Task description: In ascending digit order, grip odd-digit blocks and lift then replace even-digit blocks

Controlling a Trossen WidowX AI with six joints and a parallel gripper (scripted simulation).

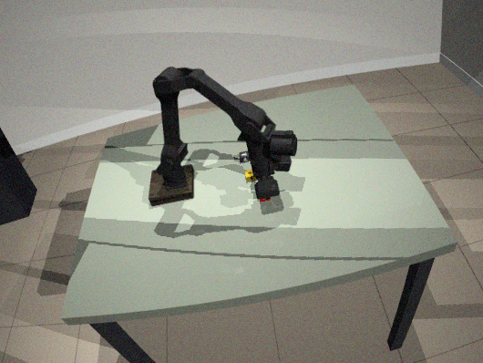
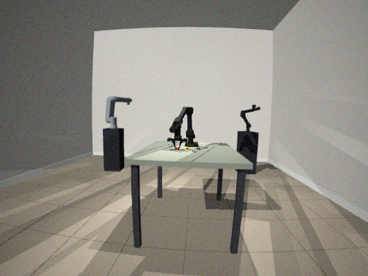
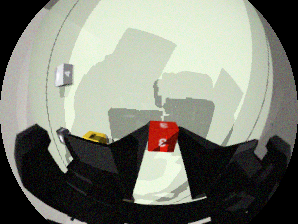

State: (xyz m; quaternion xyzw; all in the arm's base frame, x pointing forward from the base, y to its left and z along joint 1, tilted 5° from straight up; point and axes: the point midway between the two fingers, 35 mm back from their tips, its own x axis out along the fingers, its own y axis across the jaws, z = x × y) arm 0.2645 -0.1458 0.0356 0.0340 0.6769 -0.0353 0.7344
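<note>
The red block is 10 mm behind my gripper tip. From my gripper tip the other things lie so: yellow block 30 mm behind, 100 mm to the left; then black block 30 mm behind, 200 mm to the left.
</note>
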